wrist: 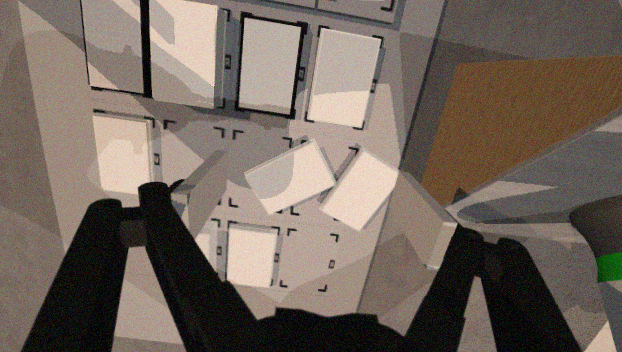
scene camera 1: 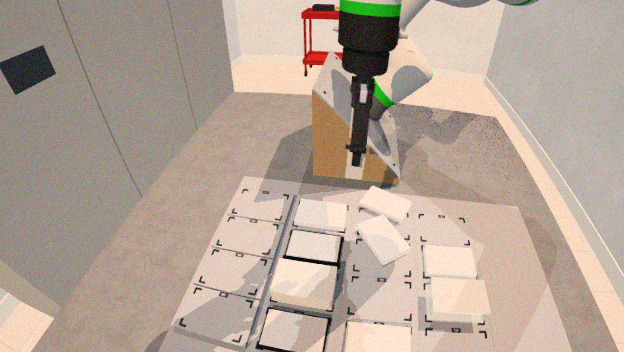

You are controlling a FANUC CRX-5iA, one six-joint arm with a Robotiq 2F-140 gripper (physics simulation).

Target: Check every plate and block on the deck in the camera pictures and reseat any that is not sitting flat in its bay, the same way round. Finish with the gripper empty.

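Frame: origin at the arm's base, x up, y back, z right, level; metres.
Seen in the pictures: gripper, fingertip midpoint: [wrist: 312, 180] [scene camera 1: 355, 155].
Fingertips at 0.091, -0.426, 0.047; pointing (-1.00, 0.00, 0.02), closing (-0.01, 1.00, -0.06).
Note:
Pixels of each thing's top centre, then the offset from my fingertips to it, as dx, dy, dz.
- white plate at its top centre: [wrist: 361, 193] [scene camera 1: 386, 201] -0.216, +0.095, -0.105
- white block at its top centre: [wrist: 184, 262] [scene camera 1: 460, 295] -0.191, -0.196, -0.242
- thick block at its top centre: [wrist: 182, 55] [scene camera 1: 304, 279] -0.191, -0.169, +0.085
My gripper [scene camera 1: 356, 160] [wrist: 312, 180] is open and empty, high above the deck. Below it, two white plates lie skewed. One plate [scene camera 1: 384, 239] [wrist: 291, 176] is turned across its bay marks. The other white plate [scene camera 1: 385, 204] [wrist: 360, 189] is skewed at the far edge, its corner close to the first. In the right column of the scene view, a white block [scene camera 1: 459, 295] sits off its corner marks, with shadow below its near edge; a finger partly hides it in the wrist view. The plate [scene camera 1: 450, 261] [wrist: 251, 255] behind it looks square in its bay.
Pale plates [scene camera 1: 320, 215] [wrist: 345, 77], dark-edged plates [scene camera 1: 314, 246] [wrist: 271, 65] and a thick block [scene camera 1: 302, 280] [wrist: 187, 55] stand in one column. Another block [scene camera 1: 378, 341] [wrist: 122, 155] is near the front. A wooden wedge stand [scene camera 1: 330, 145] [wrist: 505, 110] rises behind the deck.

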